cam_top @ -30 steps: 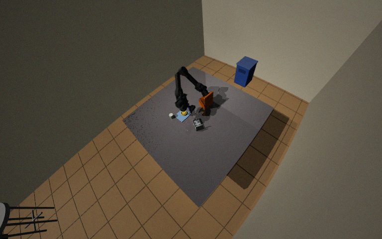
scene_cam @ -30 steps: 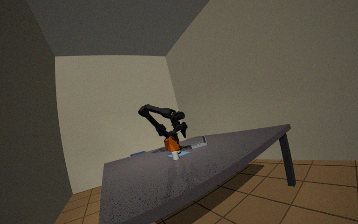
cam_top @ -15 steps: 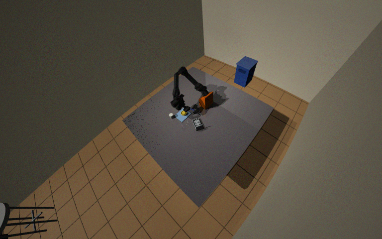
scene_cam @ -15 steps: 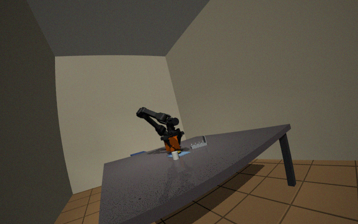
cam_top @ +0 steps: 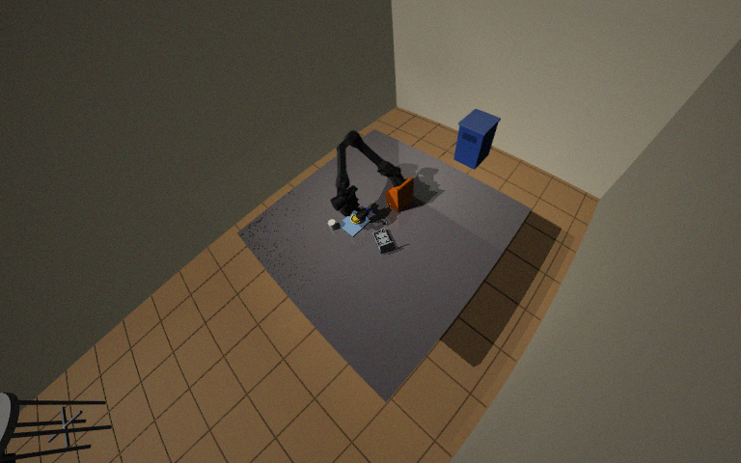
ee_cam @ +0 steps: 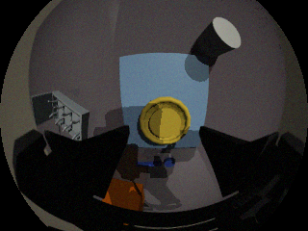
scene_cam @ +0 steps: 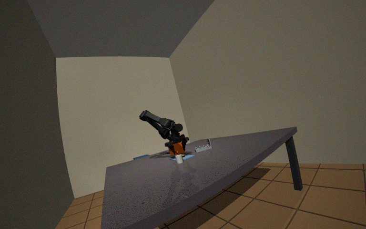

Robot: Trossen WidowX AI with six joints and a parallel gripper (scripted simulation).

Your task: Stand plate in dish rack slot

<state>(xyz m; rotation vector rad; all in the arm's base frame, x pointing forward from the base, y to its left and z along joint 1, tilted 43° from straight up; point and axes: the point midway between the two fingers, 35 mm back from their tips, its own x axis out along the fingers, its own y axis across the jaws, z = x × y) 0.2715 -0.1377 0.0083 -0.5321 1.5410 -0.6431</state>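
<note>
My gripper tip is 3 cm above the yellow plate. From my gripper tip the other things lie so: blue spoon 10 cm behind, 4 cm below, 1 cm to the left; mat 4 cm below, 2 cm ahead; white cup 12 cm ahead, 8 cm to the right, 2 cm below.
</note>
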